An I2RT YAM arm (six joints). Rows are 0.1 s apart.
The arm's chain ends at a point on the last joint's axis. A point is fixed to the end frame.
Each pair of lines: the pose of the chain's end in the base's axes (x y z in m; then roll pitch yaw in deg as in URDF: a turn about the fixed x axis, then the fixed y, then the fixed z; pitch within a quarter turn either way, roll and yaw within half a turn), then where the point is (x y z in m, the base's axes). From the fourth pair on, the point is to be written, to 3 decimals.
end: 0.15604, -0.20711, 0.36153, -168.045, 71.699, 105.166
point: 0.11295 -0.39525 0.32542
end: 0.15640, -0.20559, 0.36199, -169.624, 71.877, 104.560
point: 0.11658 -0.39441 0.32565
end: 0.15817, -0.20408, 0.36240, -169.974, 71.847, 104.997
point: 0.12095 -0.39338 0.32581
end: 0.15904, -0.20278, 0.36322, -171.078, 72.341, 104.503
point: 0.124 -0.393 0.328
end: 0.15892, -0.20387, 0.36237, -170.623, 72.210, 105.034
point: 0.124 -0.394 0.327
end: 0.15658, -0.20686, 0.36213, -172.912, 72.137, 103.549
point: 0.124 -0.397 0.325
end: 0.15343, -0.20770, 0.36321, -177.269, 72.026, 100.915
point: 0.127 -0.398 0.324
